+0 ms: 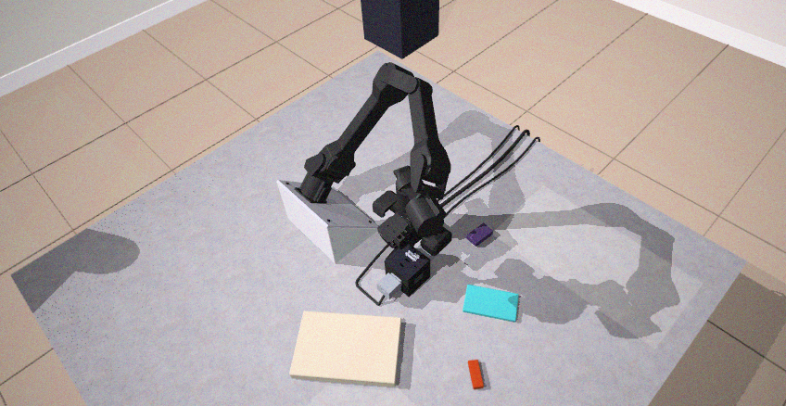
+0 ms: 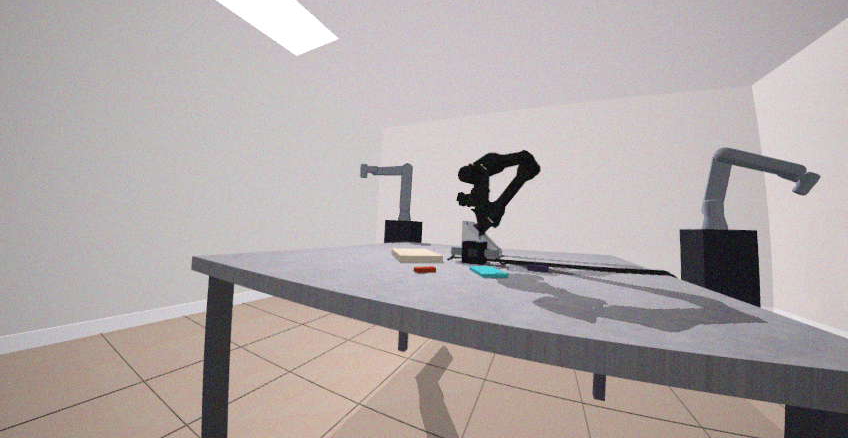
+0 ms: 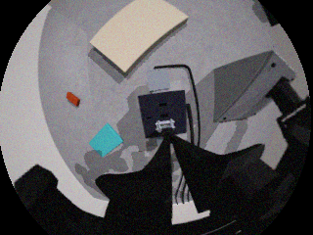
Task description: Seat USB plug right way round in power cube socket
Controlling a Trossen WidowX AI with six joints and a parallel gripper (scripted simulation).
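My gripper tip is now 2 cm above the light USB plug. Round my gripper tip: cream pad: 24 cm to the right, 11 cm below, 3 cm ahead; then purple block: 20 cm to the left, 12 cm below, 5 cm ahead; then cyan card: 19 cm ahead, 12 cm below, 6 cm to the left.
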